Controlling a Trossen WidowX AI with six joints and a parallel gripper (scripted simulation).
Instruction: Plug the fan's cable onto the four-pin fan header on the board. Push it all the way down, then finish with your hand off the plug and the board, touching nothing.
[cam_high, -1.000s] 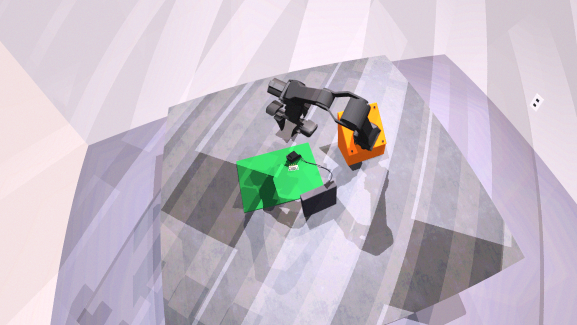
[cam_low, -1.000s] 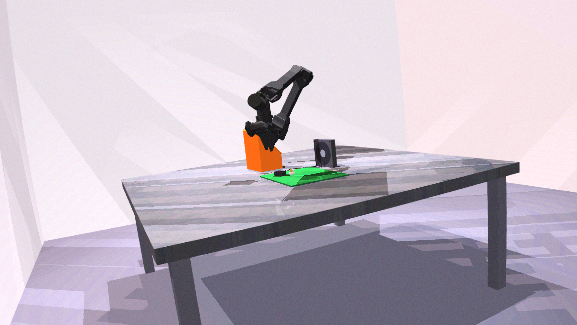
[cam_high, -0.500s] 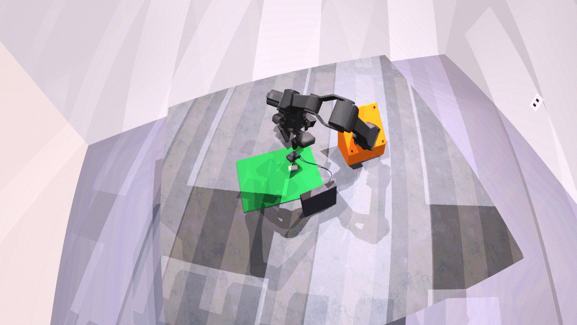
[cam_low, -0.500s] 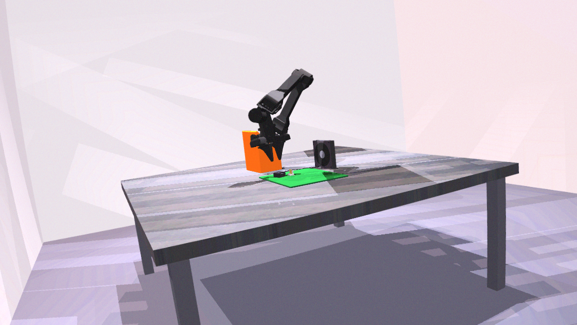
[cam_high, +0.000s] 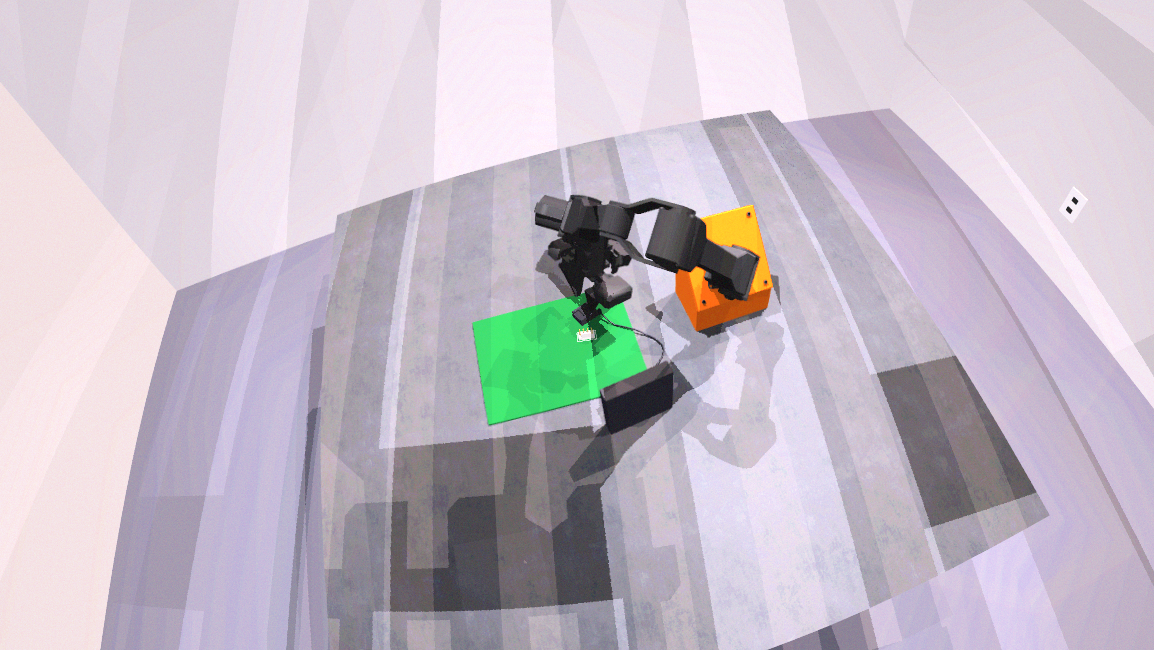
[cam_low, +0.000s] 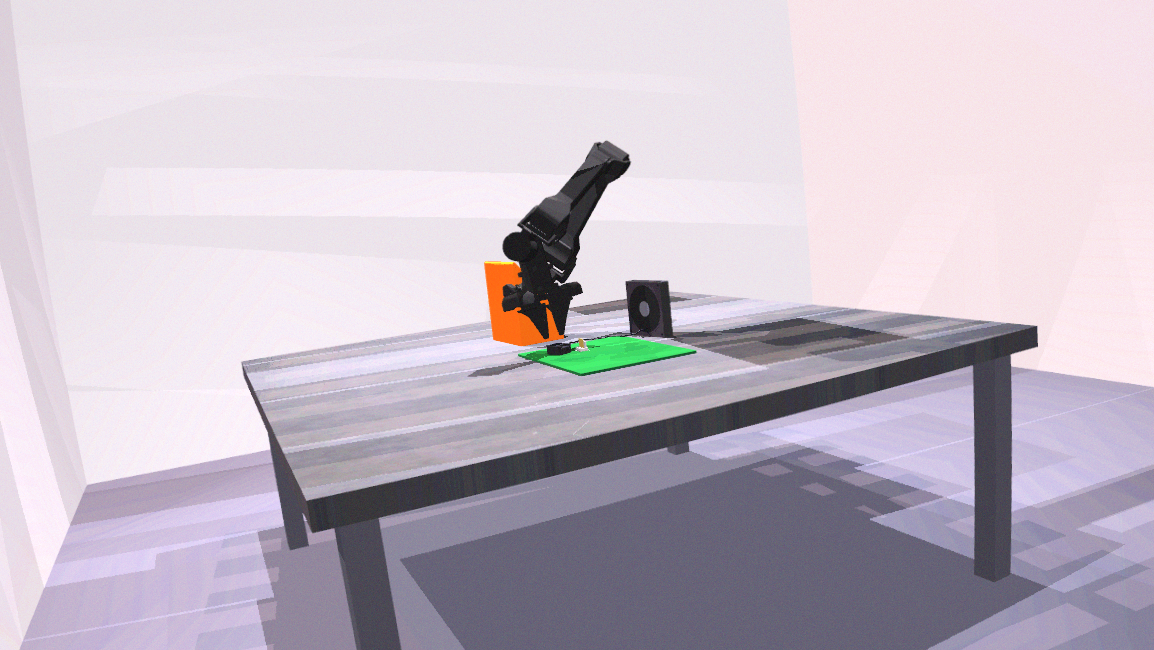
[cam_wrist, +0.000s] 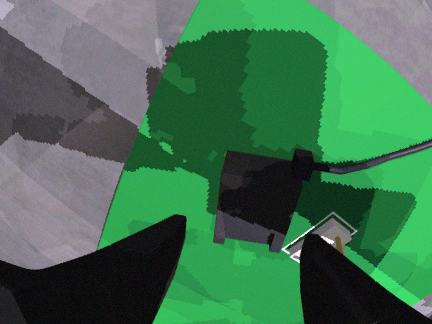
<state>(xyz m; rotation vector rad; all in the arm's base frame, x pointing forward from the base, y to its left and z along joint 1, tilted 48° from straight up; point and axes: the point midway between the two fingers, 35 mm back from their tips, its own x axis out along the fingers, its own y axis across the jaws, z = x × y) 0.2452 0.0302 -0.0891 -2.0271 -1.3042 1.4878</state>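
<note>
Right now my gripper tip is 30 mm above the black fan plug and 10 mm to the right of it. Round my gripper tip: green board: 70 mm to the left, 70 mm ahead, 50 mm below; fan: 230 mm to the left, 60 mm behind, 20 mm above.
</note>
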